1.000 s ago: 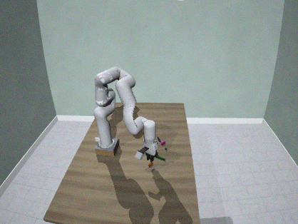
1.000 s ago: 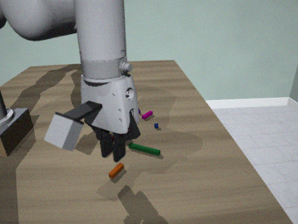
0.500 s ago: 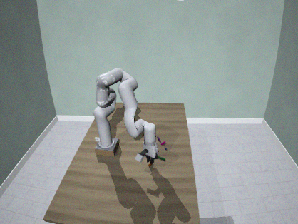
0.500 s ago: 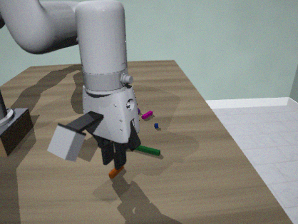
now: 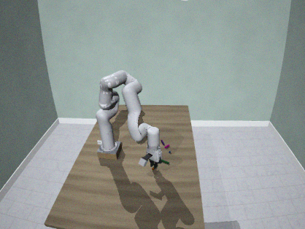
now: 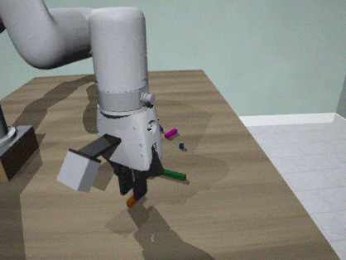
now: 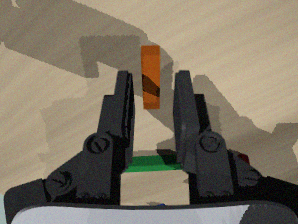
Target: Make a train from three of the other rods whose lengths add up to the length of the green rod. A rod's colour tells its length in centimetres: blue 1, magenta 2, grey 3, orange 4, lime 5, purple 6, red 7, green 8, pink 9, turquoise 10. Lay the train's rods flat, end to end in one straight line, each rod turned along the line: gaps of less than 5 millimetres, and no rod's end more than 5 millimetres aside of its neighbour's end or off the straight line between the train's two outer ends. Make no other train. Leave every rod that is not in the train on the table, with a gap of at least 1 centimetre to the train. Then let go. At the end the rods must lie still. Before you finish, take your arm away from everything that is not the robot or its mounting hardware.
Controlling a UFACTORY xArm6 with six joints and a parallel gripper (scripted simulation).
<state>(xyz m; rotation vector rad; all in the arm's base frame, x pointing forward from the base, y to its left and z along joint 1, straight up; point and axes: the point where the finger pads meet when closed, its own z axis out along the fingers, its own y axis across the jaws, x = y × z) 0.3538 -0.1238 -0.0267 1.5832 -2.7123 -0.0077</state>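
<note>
Right now the orange rod is 30 mm below my hand. Round my hand: green rod (70 mm to the left, 60 mm ahead, 30 mm below); red rod (140 mm to the left, 30 mm below); blue rod (180 mm to the left, 90 mm ahead, 30 mm below).
</note>
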